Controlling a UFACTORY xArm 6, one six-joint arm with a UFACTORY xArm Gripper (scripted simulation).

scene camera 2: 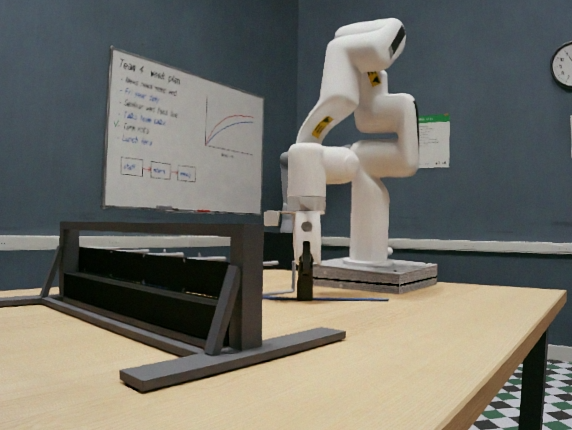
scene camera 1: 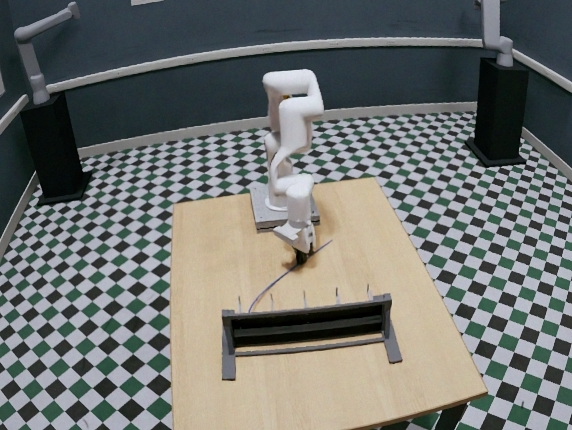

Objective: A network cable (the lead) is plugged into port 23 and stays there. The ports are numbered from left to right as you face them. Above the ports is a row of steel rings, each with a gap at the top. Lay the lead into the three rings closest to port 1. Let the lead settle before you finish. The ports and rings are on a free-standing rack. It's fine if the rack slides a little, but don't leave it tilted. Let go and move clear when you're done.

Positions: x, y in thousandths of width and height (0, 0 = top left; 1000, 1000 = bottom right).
grey rack: scene camera 2 323, 736; scene camera 1 541, 755
